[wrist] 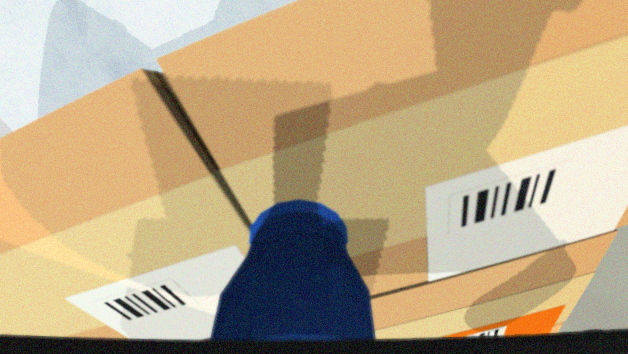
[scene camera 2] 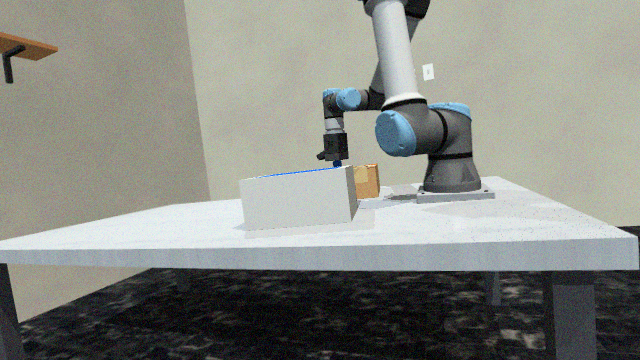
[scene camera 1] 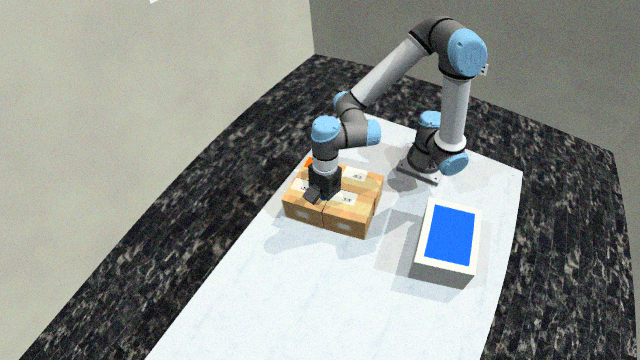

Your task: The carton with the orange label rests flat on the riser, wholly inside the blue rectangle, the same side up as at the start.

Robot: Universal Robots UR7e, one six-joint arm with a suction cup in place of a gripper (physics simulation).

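Places are measured from the arm's base along level axes (x left, y back, z up), in centimetres.
Where they show: end effector, tool point: point(wrist: 302, 218); arm's base, origin of the base link: point(scene camera 2: 451, 188) point(scene camera 1: 424, 160).
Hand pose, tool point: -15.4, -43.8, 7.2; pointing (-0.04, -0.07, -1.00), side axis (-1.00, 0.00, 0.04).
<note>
Each offset is from my tool point to the centre of the thing, as dx, dy, dz. "spot": to the spot under its first point.
The carton with the orange label {-8.5, +7.6, -4.1} point(scene camera 1: 308, 162) point(wrist: 530, 320) stands at the back left of a tight block of cartons, partly hidden by my gripper in scene camera 1. My suction gripper point(scene camera 1: 323, 198) point(scene camera 2: 337, 164) point(wrist: 299, 215) points down, its blue cup against the top of the front-left carton {-5.3, -2.7, -4.1} point(scene camera 1: 301, 187) point(wrist: 500, 200), which has a white label, close to its seam with the front-right carton {spot: +11.3, -2.2, +0.0} point(scene camera 1: 346, 220) point(wrist: 75, 200). A dark gap shows along this seam. The blue rectangle {+42.4, +12.5, +2.6} point(scene camera 1: 451, 235) point(scene camera 2: 300, 172) lies on top of the white riser {+42.4, +12.5, -3.4} point(scene camera 1: 450, 277) point(scene camera 2: 300, 200).
A back-right carton {+5.2, +12.4, -4.1} point(scene camera 1: 367, 186) with a white label stands beside the orange-labelled one. The arm's base point(scene camera 1: 422, 157) point(scene camera 2: 452, 175) is at the back of the white table point(scene camera 1: 300, 300) point(scene camera 2: 320, 257). A wall shelf point(scene camera 2: 30, 47) shows at upper left in scene camera 2.
</note>
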